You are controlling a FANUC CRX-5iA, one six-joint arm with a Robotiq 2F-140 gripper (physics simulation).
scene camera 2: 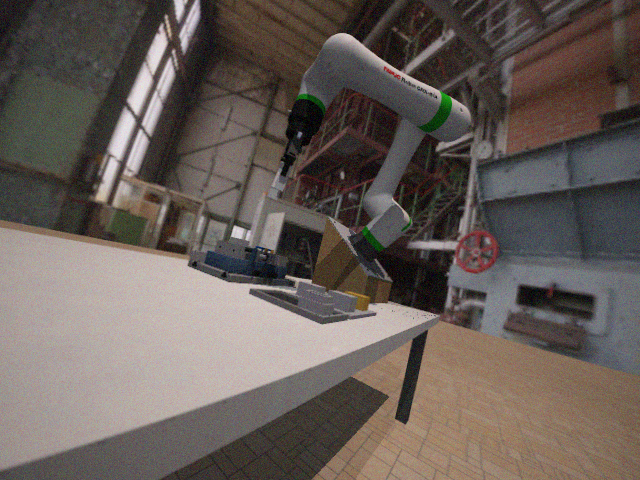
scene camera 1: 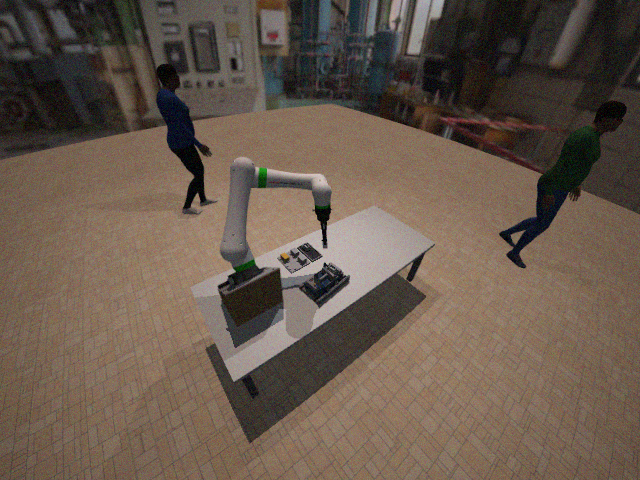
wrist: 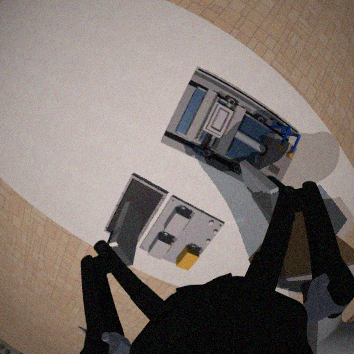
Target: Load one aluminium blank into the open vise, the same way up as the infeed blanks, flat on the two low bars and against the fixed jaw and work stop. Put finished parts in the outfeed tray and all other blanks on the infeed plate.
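Where they show: gripper, fingertip midpoint: [scene camera 2: 274,194] [wrist: 187,193]; arm's base at its link origin: [scene camera 2: 360,249] [scene camera 1: 249,277].
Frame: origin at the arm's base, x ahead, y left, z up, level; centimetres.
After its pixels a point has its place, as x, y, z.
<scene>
My gripper [scene camera 1: 324,244] {51.1, -10.6, 4.5} [scene camera 2: 279,183] {51.1, -10.6, 4.5} [wrist: 187,193] {51.1, -10.6, 4.5} is open and empty, high above the table. The vise [scene camera 1: 325,283] {38.3, -25.1, -14.9} [scene camera 2: 227,262] {54.4, -17.2, -16.6} [wrist: 247,135] {39.7, -22.5, -14.9} holds a light grey block [wrist: 218,120] {48.1, -21.5, -10.8} with a rectangular outline on top, between its jaws; the bars under it are hidden. Two plain grey blanks [wrist: 180,215] {44.6, 1.5, -16.6} [wrist: 161,246] {45.1, 12.0, -16.5} stand on the infeed plate [scene camera 1: 290,263] {36.3, 7.9, -20.1} [wrist: 197,226] {37.8, 4.2, -20.1}. The outfeed tray [scene camera 1: 315,254] {56.6, 2.5, -20.3} [scene camera 2: 284,299] {55.7, 4.4, -20.3} [wrist: 145,200] {53.7, 3.0, -20.3} lies beside the plate. A grey block [scene camera 2: 319,304] {58.1, 13.9, -18.5} shows at its near end in scene camera 2; in the wrist view a finger pad hides that end.
A yellow block [scene camera 1: 284,256] {35.5, 13.6, -16.5} [scene camera 2: 360,300] {38.5, 15.8, -17.6} [wrist: 187,258] {36.8, 13.0, -16.5} stands on the infeed plate near its edge. The brown arm pedestal [scene camera 1: 253,297] {-5.7, -11.6, -2.5} [scene camera 2: 336,258] {13.3, -4.5, -7.0} stands on the table [scene camera 1: 382,237] {114.2, -21.2, -20.9} [scene camera 2: 129,320] {86.0, 8.3, -20.9}. Two people, in blue [scene camera 1: 178,121] and green [scene camera 1: 573,157], are on the floor beyond the table.
</scene>
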